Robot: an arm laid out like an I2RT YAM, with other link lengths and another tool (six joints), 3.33 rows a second.
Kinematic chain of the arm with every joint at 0, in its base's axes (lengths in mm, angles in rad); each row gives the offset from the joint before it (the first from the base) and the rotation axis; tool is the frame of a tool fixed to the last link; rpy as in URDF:
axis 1: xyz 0 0 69.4 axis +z
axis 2: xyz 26 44.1 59.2 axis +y
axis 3: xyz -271.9 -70.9 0 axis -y
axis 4: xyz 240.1 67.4 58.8 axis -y
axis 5: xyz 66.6 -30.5 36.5 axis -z
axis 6: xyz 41.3 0 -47 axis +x
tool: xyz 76 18 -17 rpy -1.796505 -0.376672 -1.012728
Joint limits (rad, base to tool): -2.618..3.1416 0..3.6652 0..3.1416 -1.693..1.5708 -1.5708..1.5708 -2.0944..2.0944
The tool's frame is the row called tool.
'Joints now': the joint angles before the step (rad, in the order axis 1, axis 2, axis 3, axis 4, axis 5, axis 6). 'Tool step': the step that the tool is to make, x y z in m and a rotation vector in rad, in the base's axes. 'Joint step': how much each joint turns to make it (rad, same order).
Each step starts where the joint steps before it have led.
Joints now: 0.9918, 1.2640, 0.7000, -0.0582, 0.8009, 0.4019
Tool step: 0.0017, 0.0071, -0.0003, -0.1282, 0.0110, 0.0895
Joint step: -0.0005, 0.0318, 0.0408, -0.0207, -0.0371, -0.1441
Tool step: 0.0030, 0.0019, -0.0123, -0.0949, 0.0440, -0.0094
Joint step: 0.0011, 0.0695, 0.0431, -0.0721, 0.0177, -0.0071
